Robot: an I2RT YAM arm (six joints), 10 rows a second.
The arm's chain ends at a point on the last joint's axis. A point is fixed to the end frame.
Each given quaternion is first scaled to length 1.
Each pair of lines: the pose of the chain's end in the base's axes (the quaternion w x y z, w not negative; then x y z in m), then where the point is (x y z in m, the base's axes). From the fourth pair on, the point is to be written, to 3 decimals.
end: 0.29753, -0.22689, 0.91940, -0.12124, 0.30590, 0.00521, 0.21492
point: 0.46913 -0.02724 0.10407
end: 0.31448, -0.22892, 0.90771, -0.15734, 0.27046, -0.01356, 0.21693
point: 0.43907 -0.05400 0.11734
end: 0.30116, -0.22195, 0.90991, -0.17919, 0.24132, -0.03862, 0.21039
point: 0.40717 -0.08841 0.11040
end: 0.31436, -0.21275, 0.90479, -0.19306, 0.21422, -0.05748, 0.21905
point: 0.383 -0.112 0.126
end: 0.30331, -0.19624, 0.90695, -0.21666, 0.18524, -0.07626, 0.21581
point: 0.350 -0.142 0.124
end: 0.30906, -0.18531, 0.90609, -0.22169, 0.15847, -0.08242, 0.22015
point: 0.324 -0.152 0.131
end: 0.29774, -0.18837, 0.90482, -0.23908, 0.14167, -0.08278, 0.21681
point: 0.305 -0.157 0.128
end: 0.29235, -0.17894, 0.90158, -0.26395, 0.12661, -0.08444, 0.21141
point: 0.288 -0.168 0.127
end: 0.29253, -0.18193, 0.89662, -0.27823, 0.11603, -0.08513, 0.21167
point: 0.278 -0.171 0.131
